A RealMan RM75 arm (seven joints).
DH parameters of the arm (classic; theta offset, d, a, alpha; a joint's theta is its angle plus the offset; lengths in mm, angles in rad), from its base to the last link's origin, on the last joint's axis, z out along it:
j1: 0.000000 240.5 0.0 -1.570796
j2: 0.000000 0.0 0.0 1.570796
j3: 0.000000 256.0 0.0 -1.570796
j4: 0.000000 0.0 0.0 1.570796
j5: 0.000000 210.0 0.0 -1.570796
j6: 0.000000 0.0 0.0 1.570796
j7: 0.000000 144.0 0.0 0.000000
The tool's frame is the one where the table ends.
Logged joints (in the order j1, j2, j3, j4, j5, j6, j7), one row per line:
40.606, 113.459, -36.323, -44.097, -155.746, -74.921, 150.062
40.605, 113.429, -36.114, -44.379, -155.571, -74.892, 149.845
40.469, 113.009, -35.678, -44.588, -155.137, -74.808, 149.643
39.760, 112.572, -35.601, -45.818, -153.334, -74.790, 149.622
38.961, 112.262, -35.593, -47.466, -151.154, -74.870, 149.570
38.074, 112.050, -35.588, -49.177, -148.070, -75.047, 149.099
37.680, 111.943, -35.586, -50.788, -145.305, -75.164, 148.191
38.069, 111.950, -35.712, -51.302, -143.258, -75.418, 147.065
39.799, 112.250, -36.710, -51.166, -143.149, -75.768, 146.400
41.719, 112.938, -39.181, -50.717, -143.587, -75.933, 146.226
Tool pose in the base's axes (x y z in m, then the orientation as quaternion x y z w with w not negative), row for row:
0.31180, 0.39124, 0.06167, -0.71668, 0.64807, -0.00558, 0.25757
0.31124, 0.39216, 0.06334, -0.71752, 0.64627, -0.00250, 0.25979
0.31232, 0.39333, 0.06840, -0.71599, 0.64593, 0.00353, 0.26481
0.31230, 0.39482, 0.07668, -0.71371, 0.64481, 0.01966, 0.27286
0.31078, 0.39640, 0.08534, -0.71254, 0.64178, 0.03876, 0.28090
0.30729, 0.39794, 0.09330, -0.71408, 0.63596, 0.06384, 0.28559
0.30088, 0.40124, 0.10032, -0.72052, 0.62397, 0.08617, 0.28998
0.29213, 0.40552, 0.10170, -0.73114, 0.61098, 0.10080, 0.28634
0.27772, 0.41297, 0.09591, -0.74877, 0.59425, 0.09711, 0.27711
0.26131, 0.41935, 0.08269, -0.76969, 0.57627, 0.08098, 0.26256
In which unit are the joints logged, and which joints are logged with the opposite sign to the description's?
The joints are logged in degrees. Opposite sign: none.
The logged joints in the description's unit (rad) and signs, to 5 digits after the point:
0.70871, 1.98023, -0.63396, -0.76964, -2.71828, -1.30762, 2.61908
0.70869, 1.97971, -0.63031, -0.77456, -2.71523, -1.30711, 2.61529
0.70632, 1.97238, -0.62270, -0.77821, -2.70765, -1.30565, 2.61176
0.69394, 1.96475, -0.62135, -0.79967, -2.67618, -1.30533, 2.61140
0.68000, 1.95934, -0.62122, -0.82844, -2.63813, -1.30673, 2.61049
0.66452, 1.95564, -0.62113, -0.85830, -2.58431, -1.30982, 2.60227
0.65764, 1.95377, -0.62109, -0.88642, -2.53605, -1.31186, 2.58642
0.66443, 1.95390, -0.62329, -0.89539, -2.50032, -1.31629, 2.56677
0.69462, 1.95913, -0.64071, -0.89302, -2.49842, -1.32240, 2.55516
0.72813, 1.97114, -0.68384, -0.88518, -2.50607, -1.32528, 2.55213

